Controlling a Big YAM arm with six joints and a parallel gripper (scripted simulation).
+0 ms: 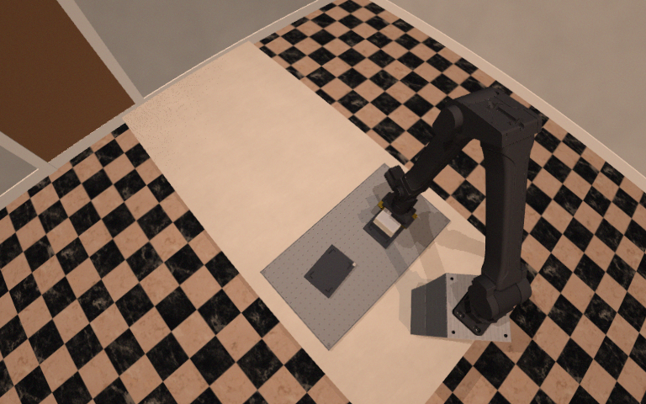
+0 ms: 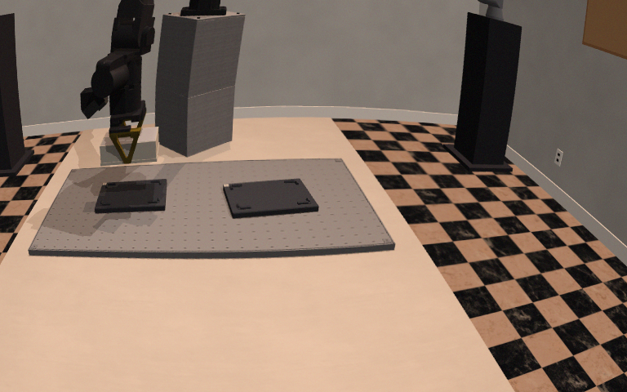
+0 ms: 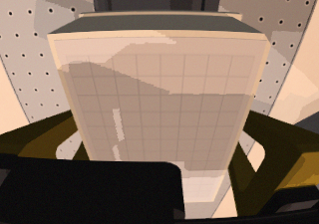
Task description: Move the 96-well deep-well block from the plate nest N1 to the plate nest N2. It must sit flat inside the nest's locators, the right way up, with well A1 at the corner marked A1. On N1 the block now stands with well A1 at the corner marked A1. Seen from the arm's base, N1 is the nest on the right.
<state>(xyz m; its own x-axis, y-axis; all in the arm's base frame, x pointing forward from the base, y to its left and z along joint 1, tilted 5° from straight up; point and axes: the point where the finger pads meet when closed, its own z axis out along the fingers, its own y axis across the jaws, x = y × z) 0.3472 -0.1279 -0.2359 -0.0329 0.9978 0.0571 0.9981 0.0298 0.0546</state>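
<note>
Now: the white 96-well deep-well block 1 cm above my hand. Round my hand: dark plate nest N2: 3 cm ahead, 29 cm to the left, 10 cm below; then dark plate nest N1: 10 cm below.
</note>
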